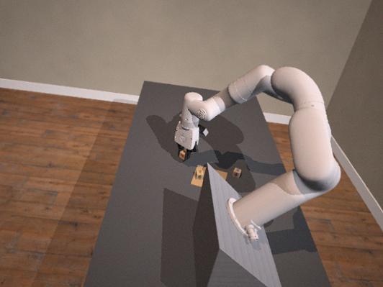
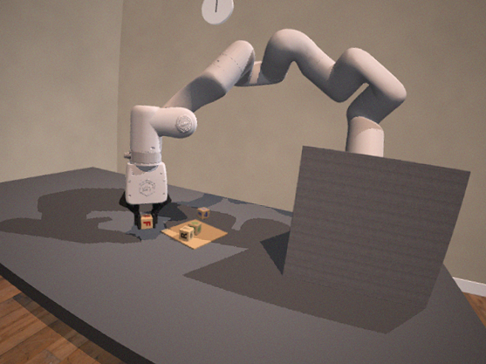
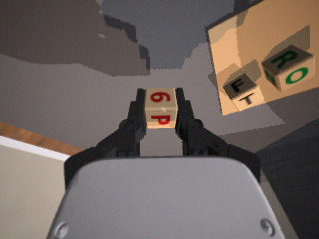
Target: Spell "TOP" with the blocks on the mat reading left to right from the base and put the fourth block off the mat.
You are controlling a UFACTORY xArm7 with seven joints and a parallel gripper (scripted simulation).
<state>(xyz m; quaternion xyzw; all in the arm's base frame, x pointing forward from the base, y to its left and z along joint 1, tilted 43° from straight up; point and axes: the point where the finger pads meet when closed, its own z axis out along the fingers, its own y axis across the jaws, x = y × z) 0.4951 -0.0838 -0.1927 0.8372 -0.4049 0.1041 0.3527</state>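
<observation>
The tan mat lies 11 cm to the right of my hand, 9 cm behind it and 6 cm below it. The rest, counted from my hand: blue-lettered block (24 cm to the right, 7 cm behind, 5 cm below).
</observation>
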